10 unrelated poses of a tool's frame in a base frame.
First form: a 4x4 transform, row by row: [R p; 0 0 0 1], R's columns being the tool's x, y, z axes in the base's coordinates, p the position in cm. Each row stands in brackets.
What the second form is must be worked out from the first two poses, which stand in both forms.
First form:
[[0.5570 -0.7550 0.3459 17.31], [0.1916 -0.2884 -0.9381 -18.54], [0.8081 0.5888 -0.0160 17.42], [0 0 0 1]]
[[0.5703 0.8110 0.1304 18.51], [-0.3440 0.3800 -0.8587 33.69], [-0.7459 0.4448 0.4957 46.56], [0 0 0 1]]
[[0.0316 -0.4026 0.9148 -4.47], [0.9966 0.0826 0.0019 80.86], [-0.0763 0.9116 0.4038 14.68], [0 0 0 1]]
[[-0.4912 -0.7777 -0.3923 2.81], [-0.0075 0.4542 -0.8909 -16.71], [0.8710 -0.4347 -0.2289 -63.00], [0 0 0 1]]
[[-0.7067 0.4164 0.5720 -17.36], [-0.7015 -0.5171 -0.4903 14.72], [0.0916 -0.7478 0.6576 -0.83], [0 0 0 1]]
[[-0.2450 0.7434 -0.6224 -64.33], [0.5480 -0.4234 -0.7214 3.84], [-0.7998 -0.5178 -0.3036 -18.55], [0 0 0 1]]
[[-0.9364 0.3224 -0.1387 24.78], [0.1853 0.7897 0.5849 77.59], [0.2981 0.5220 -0.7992 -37.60], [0 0 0 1]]
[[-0.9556 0.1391 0.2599 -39.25], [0.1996 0.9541 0.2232 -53.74], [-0.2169 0.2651 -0.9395 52.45], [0 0 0 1]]
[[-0.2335 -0.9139 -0.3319 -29.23], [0.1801 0.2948 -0.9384 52.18], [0.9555 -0.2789 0.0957 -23.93], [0 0 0 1]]
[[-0.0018 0.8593 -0.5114 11.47], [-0.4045 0.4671 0.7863 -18.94], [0.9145 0.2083 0.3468 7.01], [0 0 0 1]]
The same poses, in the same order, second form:
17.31 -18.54 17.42 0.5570 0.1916 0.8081 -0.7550 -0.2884 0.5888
18.51 33.69 46.56 0.5703 -0.3440 -0.7459 0.8110 0.3800 0.4448
-4.47 80.86 14.68 0.0316 0.9966 -0.0763 -0.4026 0.0826 0.9116
2.81 -16.71 -63.00 -0.4912 -0.0075 0.8710 -0.7777 0.4542 -0.4347
-17.36 14.72 -0.83 -0.7067 -0.7015 0.0916 0.4164 -0.5171 -0.7478
-64.33 3.84 -18.55 -0.2450 0.5480 -0.7998 0.7434 -0.4234 -0.5178
24.78 77.59 -37.60 -0.9364 0.1853 0.2981 0.3224 0.7897 0.5220
-39.25 -53.74 52.45 -0.9556 0.1996 -0.2169 0.1391 0.9541 0.2651
-29.23 52.18 -23.93 -0.2335 0.1801 0.9555 -0.9139 0.2948 -0.2789
11.47 -18.94 7.01 -0.0018 -0.4045 0.9145 0.8593 0.4671 0.2083

